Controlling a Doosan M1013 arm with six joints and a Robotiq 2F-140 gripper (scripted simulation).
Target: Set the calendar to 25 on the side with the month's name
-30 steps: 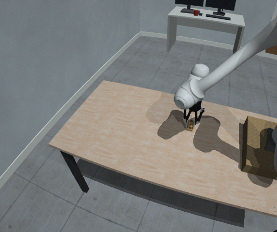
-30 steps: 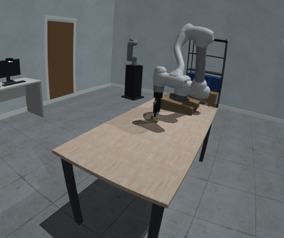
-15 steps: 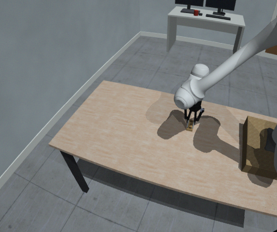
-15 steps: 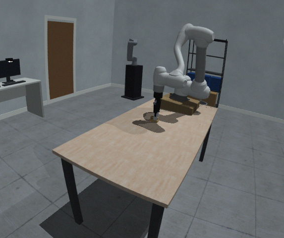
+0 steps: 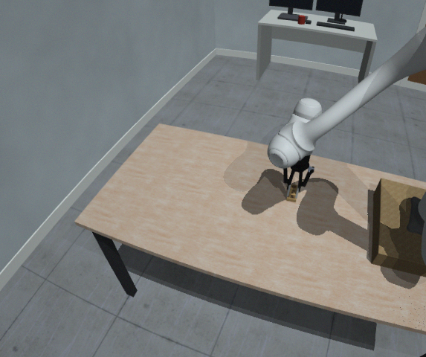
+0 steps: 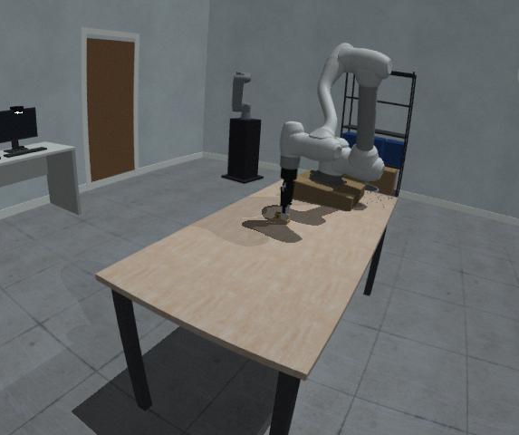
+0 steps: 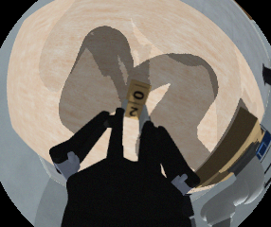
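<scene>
Now: hand 20 mm to the left of the wooden calendar tray and 40 mm above it.
</scene>
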